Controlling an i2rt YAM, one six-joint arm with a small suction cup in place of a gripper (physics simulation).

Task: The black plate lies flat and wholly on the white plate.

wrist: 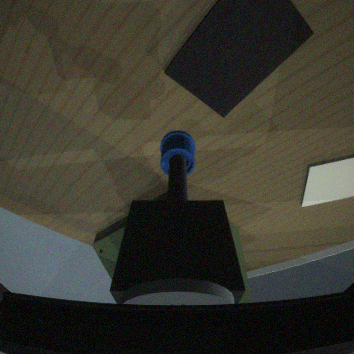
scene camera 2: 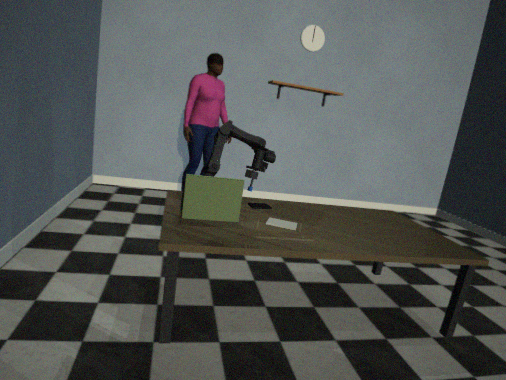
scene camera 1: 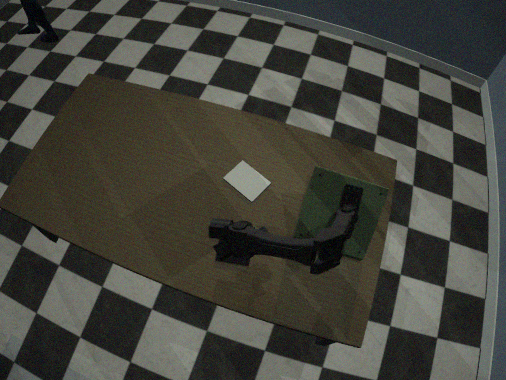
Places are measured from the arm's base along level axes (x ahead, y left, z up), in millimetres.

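Pixels of known places: hand at its tool point: (wrist: 177,146) (scene camera 2: 249,190); arm's base at its link origin: (scene camera 2: 207,188) (scene camera 1: 347,211).
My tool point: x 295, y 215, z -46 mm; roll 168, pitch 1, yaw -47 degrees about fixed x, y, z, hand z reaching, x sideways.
Observation:
For each thing: its top centre in the pictures, then the offset to it from my tool point. Level surfaces: height alone.
- black plate at its top centre: (wrist: 237,50) (scene camera 1: 233,251) (scene camera 2: 259,205) dx +79, dy -4, dz -85 mm
- white plate at its top centre: (wrist: 347,179) (scene camera 1: 247,180) (scene camera 2: 282,223) dx +110, dy -316, dz -89 mm
- wooden table at its surface level: dz -94 mm
The black plate (scene camera 2: 259,205) (wrist: 240,55) lies flat on the table. In scene camera 1 I cannot tell it apart from the dark arm. The white plate (scene camera 1: 247,180) (scene camera 2: 281,223) (wrist: 330,182) lies flat on the table, apart from the black plate, with nothing on it. In the wrist view it is cut off by the right edge. My gripper, a small blue suction cup (scene camera 2: 250,189) (wrist: 178,150), hangs in the air above the table with nothing on it. In the wrist view it shows below and left of the black plate. In scene camera 1 the cup is hidden under the arm.
A green block (scene camera 1: 370,220) (scene camera 2: 212,197) (wrist: 107,250) stands at one end of the wooden table (scene camera 1: 125,150) (scene camera 2: 360,235), by the arm's base. A person in pink (scene camera 2: 206,100) stands behind the arm. A wall shelf (scene camera 2: 305,88) hangs on the far wall.

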